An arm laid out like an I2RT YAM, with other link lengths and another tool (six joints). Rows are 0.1 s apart.
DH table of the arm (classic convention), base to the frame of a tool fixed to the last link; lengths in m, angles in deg. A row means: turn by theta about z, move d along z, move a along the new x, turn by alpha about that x. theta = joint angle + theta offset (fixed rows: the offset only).
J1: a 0.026, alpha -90, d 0.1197, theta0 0
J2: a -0.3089, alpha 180, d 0, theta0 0
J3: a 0.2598, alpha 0, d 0, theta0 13.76
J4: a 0.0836, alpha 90, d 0.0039, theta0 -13.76
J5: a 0, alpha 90, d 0.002, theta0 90
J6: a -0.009, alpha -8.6, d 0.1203, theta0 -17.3
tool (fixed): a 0, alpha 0, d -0.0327, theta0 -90
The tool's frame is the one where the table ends.
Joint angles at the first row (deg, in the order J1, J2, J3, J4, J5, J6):
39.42, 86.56, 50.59, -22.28, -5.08, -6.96
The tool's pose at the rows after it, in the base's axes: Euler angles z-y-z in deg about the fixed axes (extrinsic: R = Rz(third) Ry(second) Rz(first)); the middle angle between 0 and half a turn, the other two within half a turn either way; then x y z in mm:
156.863, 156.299, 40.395, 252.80, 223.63, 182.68
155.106, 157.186, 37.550, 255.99, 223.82, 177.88
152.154, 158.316, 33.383, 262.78, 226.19, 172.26
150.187, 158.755, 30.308, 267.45, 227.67, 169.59
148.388, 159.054, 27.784, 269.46, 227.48, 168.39
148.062, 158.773, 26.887, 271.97, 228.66, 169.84
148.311, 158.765, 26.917, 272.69, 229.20, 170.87
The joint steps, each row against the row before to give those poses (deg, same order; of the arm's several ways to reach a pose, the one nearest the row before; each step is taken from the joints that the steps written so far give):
0.00, 0.27, -0.02, 0.11, 1.20, 0.52
0.00, 1.11, 0.26, 0.00, 1.22, 0.70
0.00, 2.08, 1.16, -0.27, 1.62, 0.72
0.00, 1.20, 0.78, -0.11, 1.18, 0.77
0.00, 0.48, 0.37, -0.30, 0.92, 0.46
0.00, 0.26, 0.55, -0.04, 0.44, 0.44
0.00, 0.07, 0.31, -0.22, 0.02, 0.21

